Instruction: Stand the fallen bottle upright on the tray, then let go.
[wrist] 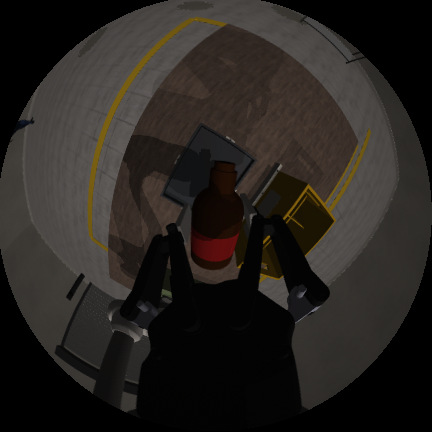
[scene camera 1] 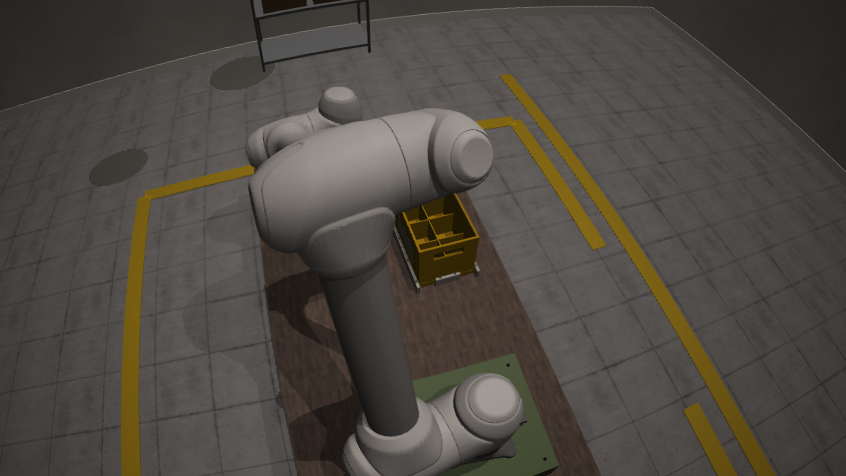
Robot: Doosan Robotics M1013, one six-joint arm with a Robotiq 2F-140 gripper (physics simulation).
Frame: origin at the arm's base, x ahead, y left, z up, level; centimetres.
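Seen in the pictures: gripper, fingertip midpoint: (wrist: 215, 205).
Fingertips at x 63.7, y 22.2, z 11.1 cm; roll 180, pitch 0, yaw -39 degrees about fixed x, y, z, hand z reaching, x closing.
A point is followed by its place in that frame.
A brown bottle (wrist: 216, 215) {x 64.6, y 23.0, z 16.5 cm} with a red label is held between the fingers of my gripper (wrist: 215, 205) {x 63.7, y 22.2, z 11.1 cm} in the wrist view. Its neck points away from the gripper body, toward the tray side of the view. The dark grey tray (wrist: 192, 137) {x 69.2, y 34.5, z -8.3 cm} lies on the brown table surface beyond the bottle, with a shadow across it. The bottle overlaps the tray's near edge in the view and appears well above it. The gripper, the bottle and the tray do not show in the scene camera view, where the arm covers that area.
A yellow divided crate (scene camera 1: 447, 263) {x 53.5, y -4.1, z -2.2 cm} (wrist: 320, 202) {x 79.6, y 1.6, z 6.5 cm} stands beside the tray in a low metal holder. The green base plate (scene camera 1: 535, 414) {x 0.8, y -16.5, z -0.5 cm} carries the arm. A metal shelf rack (scene camera 1: 257, 44) stands at the back. Yellow lines (scene camera 1: 137, 284) mark the floor.
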